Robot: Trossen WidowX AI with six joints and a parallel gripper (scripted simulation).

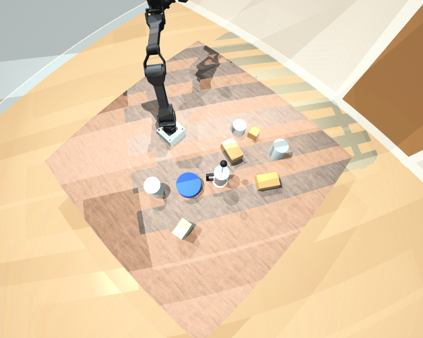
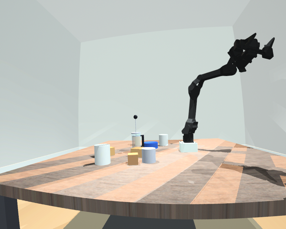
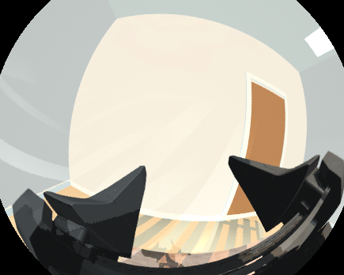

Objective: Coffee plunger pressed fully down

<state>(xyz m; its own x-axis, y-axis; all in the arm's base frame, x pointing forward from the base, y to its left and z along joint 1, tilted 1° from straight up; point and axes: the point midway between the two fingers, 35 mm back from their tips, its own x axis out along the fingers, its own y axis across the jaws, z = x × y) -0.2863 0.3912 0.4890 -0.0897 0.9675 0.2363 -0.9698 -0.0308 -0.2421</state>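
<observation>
My gripper tip is now 66 cm short of the coffee press, 44 cm to the left of it and 43 cm above it. From my gripper tip the other things lie so: small orange cube: 62 cm ahead, 53 cm below, 11 cm to the right.
</observation>
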